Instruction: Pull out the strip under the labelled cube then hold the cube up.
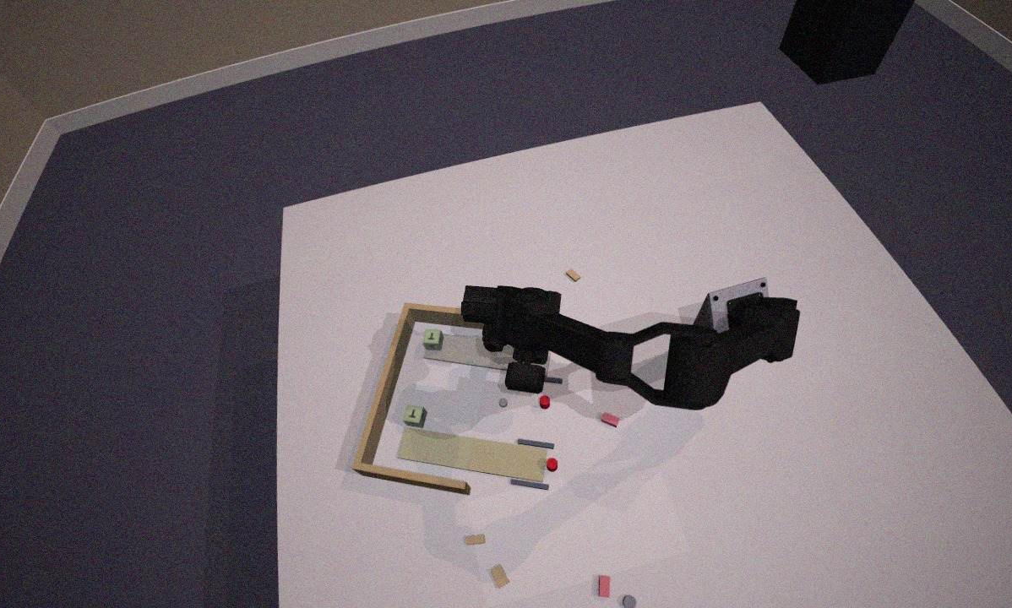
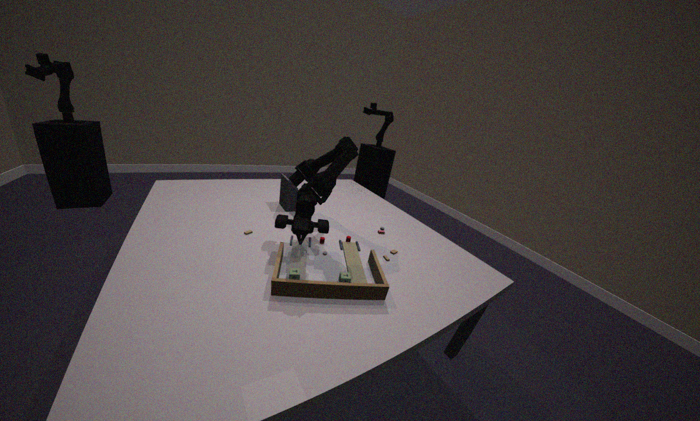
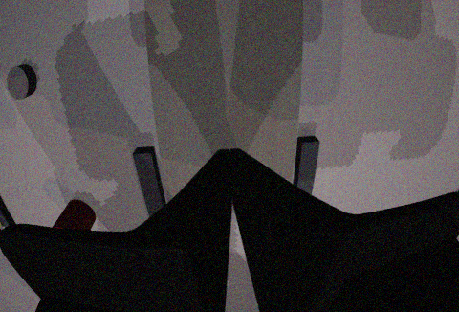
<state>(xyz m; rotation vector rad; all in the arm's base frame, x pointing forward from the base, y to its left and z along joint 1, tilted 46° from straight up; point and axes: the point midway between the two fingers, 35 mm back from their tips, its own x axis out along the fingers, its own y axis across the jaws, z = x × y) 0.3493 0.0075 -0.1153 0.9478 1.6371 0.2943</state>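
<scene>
Right now my gripper tip is 8 cm short of the grey disc and 7 cm to the right of it.
</scene>
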